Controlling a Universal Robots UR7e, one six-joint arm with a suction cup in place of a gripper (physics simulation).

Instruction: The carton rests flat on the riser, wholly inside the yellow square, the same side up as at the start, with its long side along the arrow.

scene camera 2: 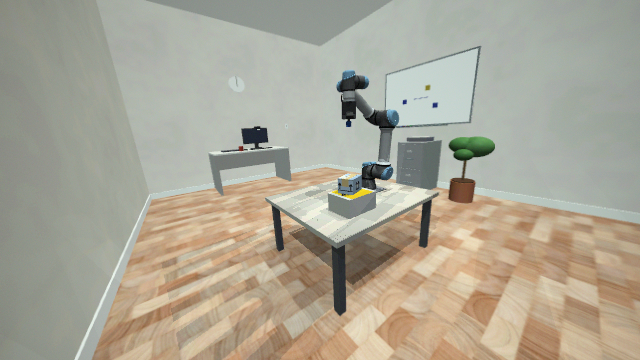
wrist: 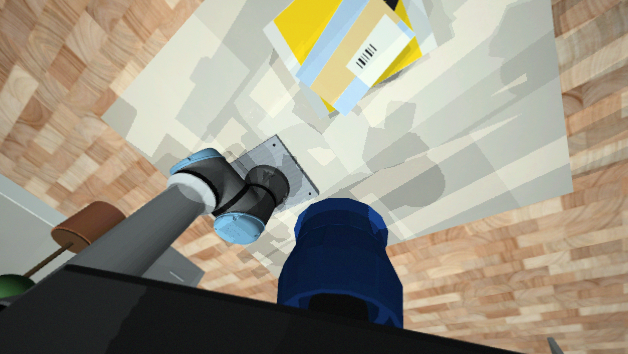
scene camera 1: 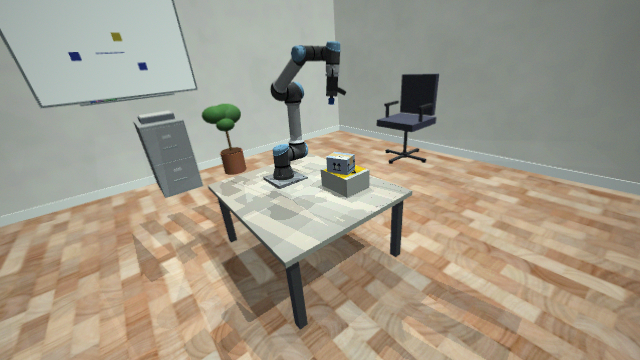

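The light blue carton [scene camera 1: 340,164] [scene camera 2: 348,185] [wrist: 336,70] sits flat on the grey riser [scene camera 1: 345,185] [scene camera 2: 351,205], with tan tape and a barcode label on top. Its printed side arrows point up. The yellow square [scene camera 1: 358,170] [scene camera 2: 366,193] [wrist: 305,30] shows beyond both long sides of the carton in the wrist view. The carton hides part of the outline, so I cannot tell if it is wholly inside. Part of the black arrow [wrist: 392,4] shows; its direction is unclear. My blue suction cup [scene camera 1: 331,101] [scene camera 2: 348,124] [wrist: 342,215] is open and empty, high above the carton.
The riser stands on the table [scene camera 1: 300,240] [scene camera 2: 335,232] [wrist: 535,150], near the arm's base plate [scene camera 1: 286,179] [wrist: 300,185]. A cabinet [scene camera 1: 170,157] [scene camera 2: 419,162], a potted plant [scene camera 1: 233,161] [scene camera 2: 461,190], an office chair [scene camera 1: 407,121] and a desk [scene camera 2: 250,159] stand away from the table.
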